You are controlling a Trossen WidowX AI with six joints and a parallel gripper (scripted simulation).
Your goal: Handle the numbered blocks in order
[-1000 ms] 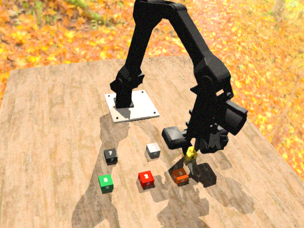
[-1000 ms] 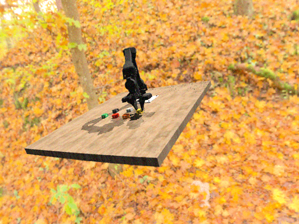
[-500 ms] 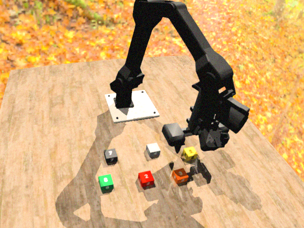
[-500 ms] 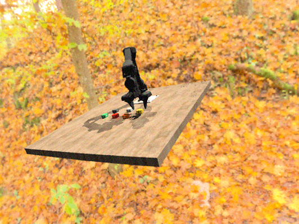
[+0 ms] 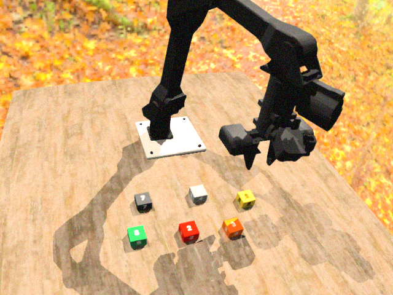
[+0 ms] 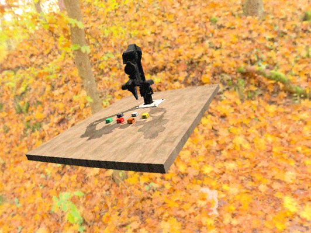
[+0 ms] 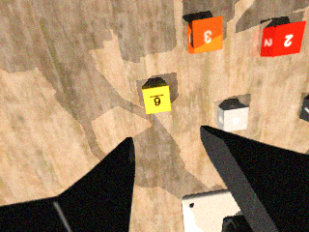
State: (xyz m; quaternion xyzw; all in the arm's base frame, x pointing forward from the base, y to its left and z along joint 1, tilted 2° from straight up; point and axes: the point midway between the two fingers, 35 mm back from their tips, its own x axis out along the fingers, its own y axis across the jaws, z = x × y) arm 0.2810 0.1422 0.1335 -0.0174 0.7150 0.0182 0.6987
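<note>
The dark grey block is 230 mm to the right of my gripper tip, 100 mm below it and 40 mm behind it. Also, from my gripper tip: orange block 100 mm below, 70 mm ahead, 60 mm to the right; red block 150 mm to the right, 100 mm below, 50 mm ahead; yellow block 100 mm below.
</note>
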